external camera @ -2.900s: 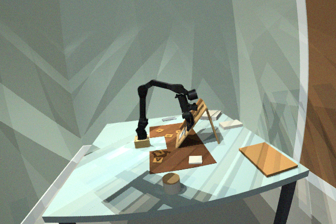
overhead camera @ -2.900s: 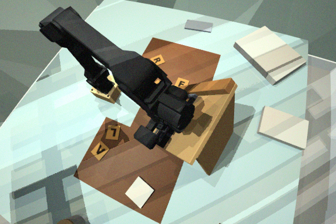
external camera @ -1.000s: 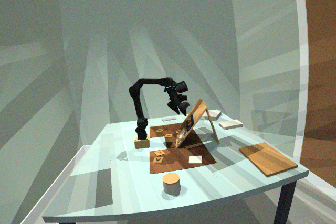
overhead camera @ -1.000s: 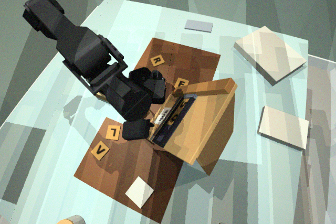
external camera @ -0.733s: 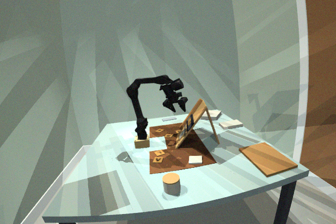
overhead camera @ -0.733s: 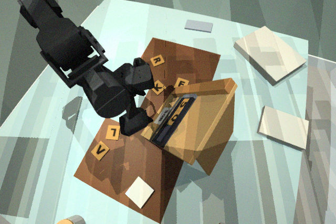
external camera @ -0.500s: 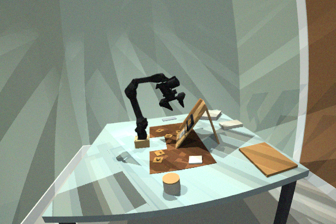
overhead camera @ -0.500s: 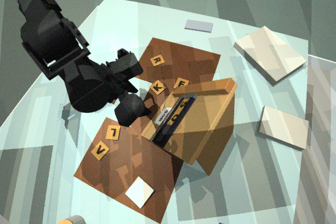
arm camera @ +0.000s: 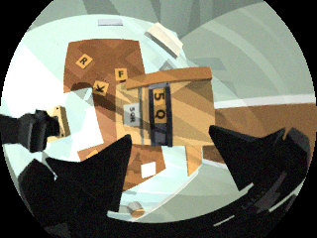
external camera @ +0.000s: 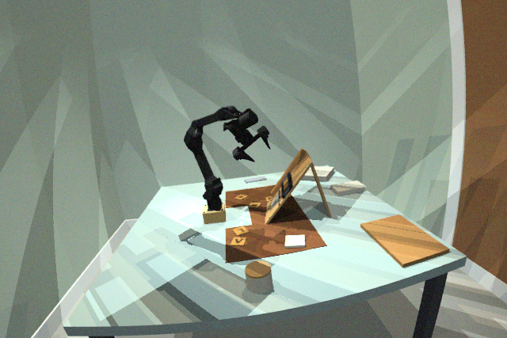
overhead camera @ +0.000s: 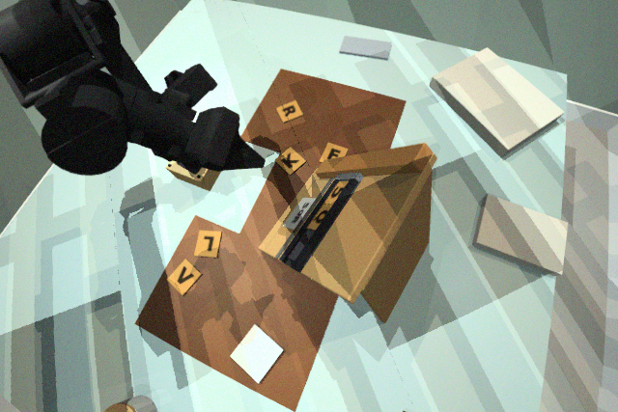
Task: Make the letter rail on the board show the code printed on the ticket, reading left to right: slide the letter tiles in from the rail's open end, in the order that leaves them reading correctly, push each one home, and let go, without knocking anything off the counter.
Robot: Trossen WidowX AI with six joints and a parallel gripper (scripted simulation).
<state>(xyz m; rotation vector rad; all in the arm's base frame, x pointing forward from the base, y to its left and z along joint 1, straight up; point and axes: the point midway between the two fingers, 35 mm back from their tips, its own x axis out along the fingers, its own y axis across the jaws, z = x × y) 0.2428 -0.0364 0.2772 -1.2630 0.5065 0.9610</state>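
The r tile is 15 cm behind my gripper tip, 28 cm to the left of it and 31 cm below it. From my gripper tip the other things lie so: q tile: 10 cm ahead, 2 cm to the left, 16 cm below; then white ticket: 4 cm ahead, 3 cm to the left, 24 cm below; then s tile: 11 cm ahead, 8 cm to the left, 16 cm below.
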